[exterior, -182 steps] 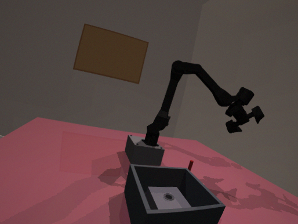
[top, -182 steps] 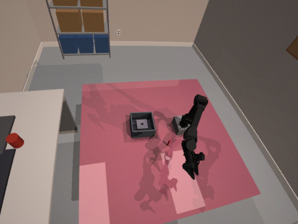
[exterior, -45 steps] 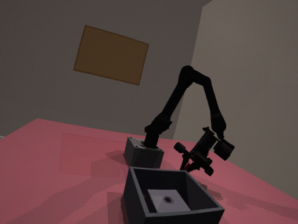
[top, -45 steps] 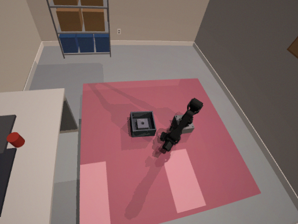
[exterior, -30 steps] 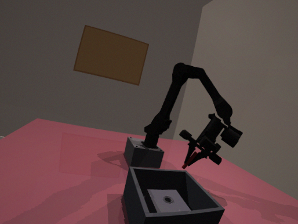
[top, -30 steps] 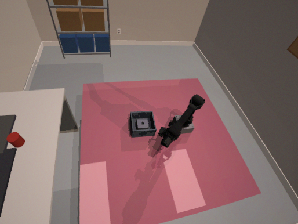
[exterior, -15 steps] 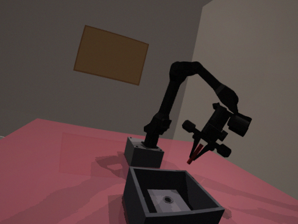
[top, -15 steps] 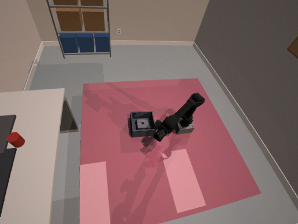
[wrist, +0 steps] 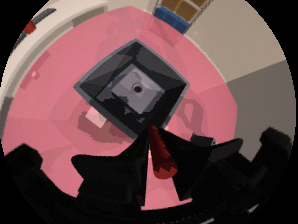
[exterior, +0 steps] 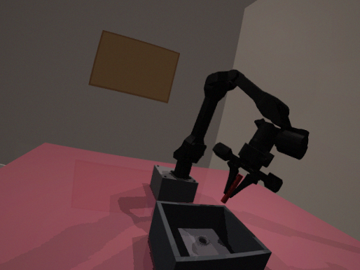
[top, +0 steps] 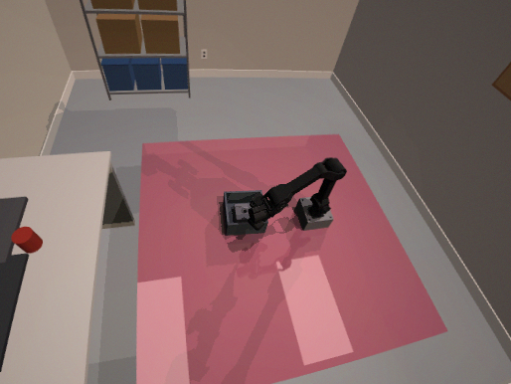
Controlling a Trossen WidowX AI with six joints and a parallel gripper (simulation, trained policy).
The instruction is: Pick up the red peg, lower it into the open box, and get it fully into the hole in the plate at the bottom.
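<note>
The red peg lies 10 mm to the left of my gripper tip and 20 mm above it. Round my gripper tip: grey plate 50 mm ahead, 80 mm to the right, 100 mm below; dark box 50 mm ahead, 80 mm to the right, 120 mm below.
</note>
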